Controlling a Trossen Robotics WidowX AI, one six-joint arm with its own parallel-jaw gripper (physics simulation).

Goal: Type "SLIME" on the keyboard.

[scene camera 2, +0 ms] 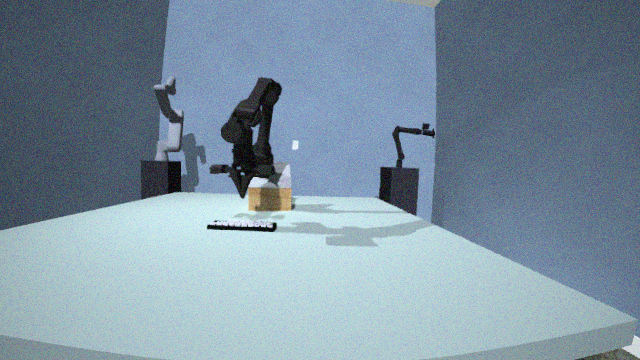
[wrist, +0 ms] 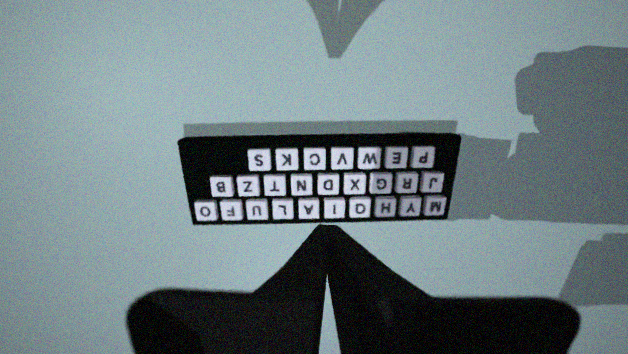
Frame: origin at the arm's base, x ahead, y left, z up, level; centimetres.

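Where they show: gripper, fingertip midpoint: [scene camera 2: 242,198] [wrist: 326,234].
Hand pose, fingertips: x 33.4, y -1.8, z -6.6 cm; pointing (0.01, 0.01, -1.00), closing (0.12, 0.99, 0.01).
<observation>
After its pixels a point has its place.
A black keyboard [scene camera 2: 242,227] {y -1.1, x 37.2, z -14.6 cm} [wrist: 215,159] {y -9.0, x 31.6, z -14.5 cm} with white letter keys lies flat on the table. In the wrist view its letters are upside down, in three rows. The S key [wrist: 259,160] {y -5.8, x 31.8, z -14.0 cm} is at the left end of the far row, and the E key [wrist: 396,157] {y 3.7, x 32.3, z -14.0 cm} is near that row's right end. The L key [wrist: 283,209] {y -4.5, x 35.6, z -14.0 cm}, the I key [wrist: 334,208] {y -0.8, x 35.8, z -14.0 cm} and the M key [wrist: 435,206] {y 6.8, x 36.3, z -14.0 cm} are in the near row. My gripper [scene camera 2: 243,196] {y -1.8, x 33.4, z -6.6 cm} [wrist: 326,234] {y -1.8, x 33.4, z -6.6 cm} is shut and empty. It hangs above the table, and its tips show just below the I and A keys in the wrist view.
The pale table [scene camera 2: 320,290] {y 17.6, x 71.1, z -15.6 cm} [wrist: 90,175] {y -19.5, x 32.4, z -15.6 cm} bears a wood-coloured block [scene camera 2: 270,199] {y 4.3, x 6.8, z -10.7 cm} with a white top near my arm's base. A grey arm [scene camera 2: 174,131] and a small black arm [scene camera 2: 398,142] stand on dark pedestals behind the table. Arm shadows fall right of the keyboard.
</observation>
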